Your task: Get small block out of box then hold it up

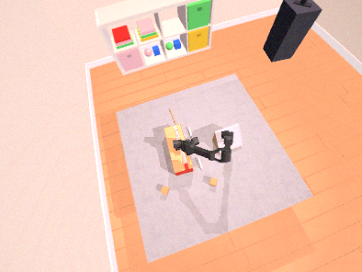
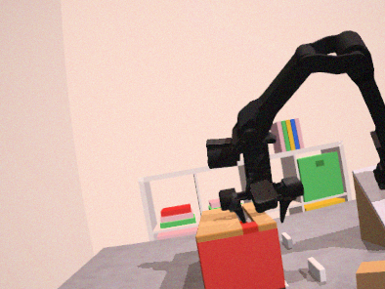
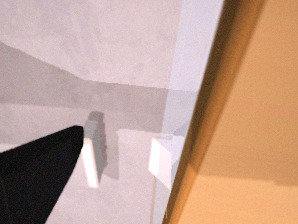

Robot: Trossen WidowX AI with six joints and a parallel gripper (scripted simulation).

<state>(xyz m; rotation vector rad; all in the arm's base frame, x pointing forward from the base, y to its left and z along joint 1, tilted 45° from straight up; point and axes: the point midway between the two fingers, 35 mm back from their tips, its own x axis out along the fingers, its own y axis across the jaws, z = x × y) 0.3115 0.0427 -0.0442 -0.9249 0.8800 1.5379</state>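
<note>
The box is 3 cm below my gripper tip, 3 cm ahead of it and 2 cm to the left of it.
</note>
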